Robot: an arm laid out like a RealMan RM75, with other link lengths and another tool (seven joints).
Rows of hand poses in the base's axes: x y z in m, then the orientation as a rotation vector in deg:
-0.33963 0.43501 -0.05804 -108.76 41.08 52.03
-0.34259 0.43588 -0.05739 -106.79 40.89 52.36
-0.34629 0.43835 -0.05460 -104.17 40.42 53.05
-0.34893 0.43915 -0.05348 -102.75 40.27 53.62
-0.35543 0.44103 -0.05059 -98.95 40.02 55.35
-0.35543 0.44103 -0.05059 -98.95 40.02 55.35
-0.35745 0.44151 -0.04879 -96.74 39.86 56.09
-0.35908 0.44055 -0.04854 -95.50 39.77 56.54
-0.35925 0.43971 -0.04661 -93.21 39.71 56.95
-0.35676 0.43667 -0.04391 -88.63 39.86 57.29
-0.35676 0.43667 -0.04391 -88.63 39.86 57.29
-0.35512 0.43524 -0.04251 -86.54 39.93 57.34
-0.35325 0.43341 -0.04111 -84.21 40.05 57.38
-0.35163 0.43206 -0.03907 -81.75 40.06 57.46
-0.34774 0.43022 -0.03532 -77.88 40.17 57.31
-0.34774 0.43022 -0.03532 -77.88 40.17 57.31
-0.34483 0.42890 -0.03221 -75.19 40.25 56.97
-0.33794 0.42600 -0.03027 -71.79 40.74 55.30
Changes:
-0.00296 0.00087 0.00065 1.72 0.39 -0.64
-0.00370 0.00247 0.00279 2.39 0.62 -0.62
-0.00264 0.00080 0.00112 1.24 0.53 -0.29
-0.00650 0.00188 0.00289 3.24 1.67 -0.72
0.00000 0.00000 0.00000 0.00 0.00 0.00
-0.00202 0.00048 0.00180 1.88 0.81 -0.54
-0.00163 -0.00096 0.00025 1.05 0.49 -0.28
-0.00017 -0.00084 0.00193 1.88 0.68 -0.80
0.00249 -0.00304 0.00270 3.59 1.23 -1.98
0.00000 0.00000 0.00000 0.00 0.00 0.00
0.00164 -0.00143 0.00140 1.63 0.52 -0.96
0.00187 -0.00183 0.00140 1.79 0.60 -1.10
0.00162 -0.00135 0.00204 1.95 0.61 -1.08
0.00389 -0.00184 0.00375 2.99 0.89 -1.91
0.00000 0.00000 0.00000 0.00 0.00 0.00
0.00291 -0.00132 0.00311 2.06 0.50 -1.48
0.00689 -0.00290 0.00194 2.29 0.16 -2.88

